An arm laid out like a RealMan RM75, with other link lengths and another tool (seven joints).
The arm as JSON. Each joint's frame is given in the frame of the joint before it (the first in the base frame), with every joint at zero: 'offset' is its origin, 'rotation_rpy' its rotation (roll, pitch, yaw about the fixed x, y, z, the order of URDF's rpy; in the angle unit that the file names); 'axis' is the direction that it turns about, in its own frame. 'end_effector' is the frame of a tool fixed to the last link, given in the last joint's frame.
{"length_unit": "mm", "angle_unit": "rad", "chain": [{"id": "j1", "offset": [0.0, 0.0, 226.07], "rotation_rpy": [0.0, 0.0, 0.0], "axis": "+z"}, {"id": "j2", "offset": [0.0, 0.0, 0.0], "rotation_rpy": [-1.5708, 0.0, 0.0], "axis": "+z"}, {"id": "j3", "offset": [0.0, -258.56, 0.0], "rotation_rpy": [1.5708, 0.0, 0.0], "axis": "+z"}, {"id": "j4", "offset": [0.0, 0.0, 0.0], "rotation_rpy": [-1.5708, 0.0, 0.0], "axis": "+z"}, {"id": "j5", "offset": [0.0, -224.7, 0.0], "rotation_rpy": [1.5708, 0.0, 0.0], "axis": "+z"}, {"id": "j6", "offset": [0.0, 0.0, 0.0], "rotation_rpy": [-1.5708, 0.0, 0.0], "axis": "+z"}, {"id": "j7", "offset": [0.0, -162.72, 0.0], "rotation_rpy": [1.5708, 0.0, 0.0], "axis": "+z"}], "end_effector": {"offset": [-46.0, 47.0, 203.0], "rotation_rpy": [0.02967, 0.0, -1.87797]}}
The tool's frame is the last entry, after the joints.
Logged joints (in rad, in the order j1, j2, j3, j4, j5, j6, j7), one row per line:
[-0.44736 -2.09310 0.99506 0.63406 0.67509 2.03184 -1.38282]
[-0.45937 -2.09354 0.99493 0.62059 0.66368 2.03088 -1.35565]
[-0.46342 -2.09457 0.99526 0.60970 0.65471 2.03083 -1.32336]
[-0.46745 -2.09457 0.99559 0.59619 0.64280 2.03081 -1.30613]
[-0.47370 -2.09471 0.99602 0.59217 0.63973 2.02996 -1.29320]
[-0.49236 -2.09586 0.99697 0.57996 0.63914 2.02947 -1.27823]
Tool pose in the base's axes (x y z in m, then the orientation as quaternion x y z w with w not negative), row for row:
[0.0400 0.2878 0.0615 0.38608 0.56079 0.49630 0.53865]
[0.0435 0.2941 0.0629 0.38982 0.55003 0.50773 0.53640]
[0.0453 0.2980 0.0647 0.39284 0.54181 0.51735 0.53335]
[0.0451 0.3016 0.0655 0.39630 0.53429 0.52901 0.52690]
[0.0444 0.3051 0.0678 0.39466 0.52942 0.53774 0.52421]
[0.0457 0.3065 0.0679 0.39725 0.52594 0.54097 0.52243]
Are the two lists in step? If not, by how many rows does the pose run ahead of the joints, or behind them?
The pose runs 1 row behind the joints: the pose in row i belongs to the joints in row i - 1.
